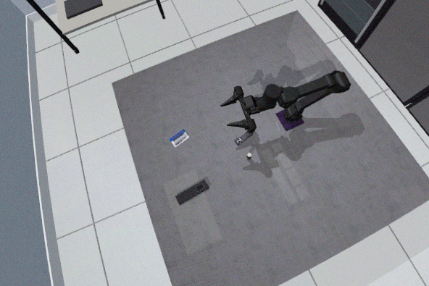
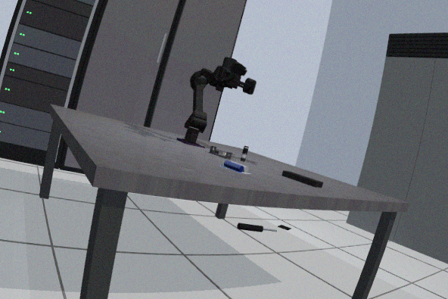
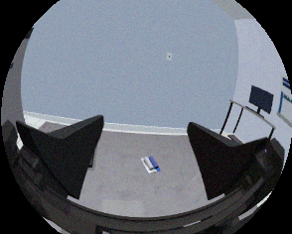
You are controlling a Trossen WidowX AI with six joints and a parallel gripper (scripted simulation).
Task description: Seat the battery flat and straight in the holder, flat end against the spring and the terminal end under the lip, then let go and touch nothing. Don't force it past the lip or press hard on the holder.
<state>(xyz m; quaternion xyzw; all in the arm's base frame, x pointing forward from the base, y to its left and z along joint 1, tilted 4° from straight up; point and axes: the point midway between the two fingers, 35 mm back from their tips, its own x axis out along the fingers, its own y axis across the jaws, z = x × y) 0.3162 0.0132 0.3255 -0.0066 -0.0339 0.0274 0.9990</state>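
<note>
The battery is 290 mm below my gripper tip, 120 mm to the left of it and 80 mm behind it. The rest, counted from my gripper tip: flat black block 300 mm below, 220 mm to the left, 220 mm ahead; white card 310 mm below, 240 mm ahead, 70 mm to the right.
</note>
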